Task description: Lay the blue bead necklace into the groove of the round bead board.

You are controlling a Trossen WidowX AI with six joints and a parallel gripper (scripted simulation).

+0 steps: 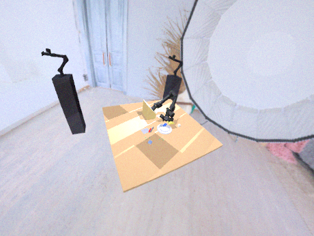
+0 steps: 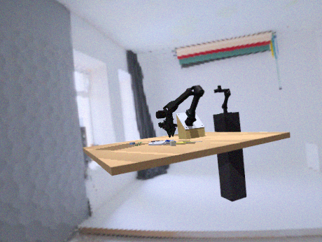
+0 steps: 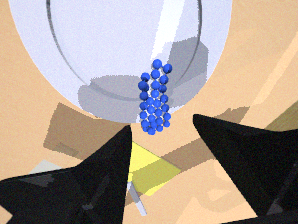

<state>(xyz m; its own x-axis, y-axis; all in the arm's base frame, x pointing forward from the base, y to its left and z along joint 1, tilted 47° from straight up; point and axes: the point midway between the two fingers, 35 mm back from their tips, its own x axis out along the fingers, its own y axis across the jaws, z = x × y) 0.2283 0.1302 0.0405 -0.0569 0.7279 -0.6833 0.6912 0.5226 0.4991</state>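
My gripper tip is 70 mm short of the round bead board, 50 mm to the left of it and 40 mm above it. Round my gripper tip: yellow flat piece (110 mm to the left, 50 mm behind, 40 mm below); then grey-white stick (180 mm to the left, 100 mm behind, 40 mm below); then white cylinder (190 mm to the left, 80 mm ahead, 30 mm below).
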